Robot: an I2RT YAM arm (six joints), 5 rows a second.
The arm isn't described. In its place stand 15 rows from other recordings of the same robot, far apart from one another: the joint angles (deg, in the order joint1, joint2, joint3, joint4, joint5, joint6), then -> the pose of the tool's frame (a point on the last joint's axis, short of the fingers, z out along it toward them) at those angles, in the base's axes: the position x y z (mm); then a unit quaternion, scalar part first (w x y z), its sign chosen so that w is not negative.
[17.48 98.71 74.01 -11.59 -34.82 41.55] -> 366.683 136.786 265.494 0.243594 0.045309 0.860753 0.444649
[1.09 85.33 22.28 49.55 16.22 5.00] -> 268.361 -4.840 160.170 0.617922 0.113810 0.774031 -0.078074
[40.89 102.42 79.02 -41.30 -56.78 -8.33] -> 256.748 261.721 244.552 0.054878 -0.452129 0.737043 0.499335
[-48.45 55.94 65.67 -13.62 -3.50 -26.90] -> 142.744 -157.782 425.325 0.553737 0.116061 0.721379 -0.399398
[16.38 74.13 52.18 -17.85 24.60 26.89] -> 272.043 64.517 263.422 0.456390 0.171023 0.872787 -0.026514
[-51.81 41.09 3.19 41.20 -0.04 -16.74] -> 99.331 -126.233 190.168 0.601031 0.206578 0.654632 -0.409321
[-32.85 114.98 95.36 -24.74 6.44 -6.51] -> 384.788 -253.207 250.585 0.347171 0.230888 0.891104 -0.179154
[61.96 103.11 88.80 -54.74 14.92 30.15] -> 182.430 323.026 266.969 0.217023 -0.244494 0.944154 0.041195
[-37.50 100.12 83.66 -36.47 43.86 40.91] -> 285.209 -249.941 281.990 0.305287 0.647940 0.606490 -0.345171
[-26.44 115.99 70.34 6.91 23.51 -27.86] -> 381.421 -205.531 150.814 0.293006 0.077179 0.883722 -0.356689
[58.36 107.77 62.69 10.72 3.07 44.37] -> 214.859 345.069 171.962 0.309786 -0.095260 0.879043 0.349631
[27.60 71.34 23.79 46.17 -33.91 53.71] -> 211.180 132.814 220.850 0.370958 -0.043832 0.712792 0.593630
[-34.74 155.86 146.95 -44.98 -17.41 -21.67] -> 479.296 -319.413 155.572 0.337992 0.060357 0.939039 -0.017985
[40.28 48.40 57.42 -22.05 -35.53 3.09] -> 122.119 130.609 385.373 0.462444 -0.417668 0.645984 0.440913
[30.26 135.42 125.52 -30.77 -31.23 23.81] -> 456.191 287.519 247.724 0.246807 -0.161388 0.867517 0.400566
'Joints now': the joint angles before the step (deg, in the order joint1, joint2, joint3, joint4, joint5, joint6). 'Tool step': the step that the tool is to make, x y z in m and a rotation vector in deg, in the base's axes. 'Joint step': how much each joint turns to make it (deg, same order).
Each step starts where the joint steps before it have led.
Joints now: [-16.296, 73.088, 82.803, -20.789, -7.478, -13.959]
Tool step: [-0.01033, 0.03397, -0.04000, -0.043, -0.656, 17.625]
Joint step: [4.809, -6.179, -13.608, 7.501, -12.603, -2.405]
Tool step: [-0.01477, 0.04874, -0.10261, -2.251, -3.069, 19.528]
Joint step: [9.242, -5.998, -27.532, 23.141, -9.800, -4.026]
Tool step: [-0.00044, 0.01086, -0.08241, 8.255, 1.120, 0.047]
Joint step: [2.721, 7.861, -17.205, 28.569, 1.554, 9.753]
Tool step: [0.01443, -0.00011, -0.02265, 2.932, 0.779, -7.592]
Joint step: [0.976, 8.623, -1.375, 10.951, 8.255, 4.098]
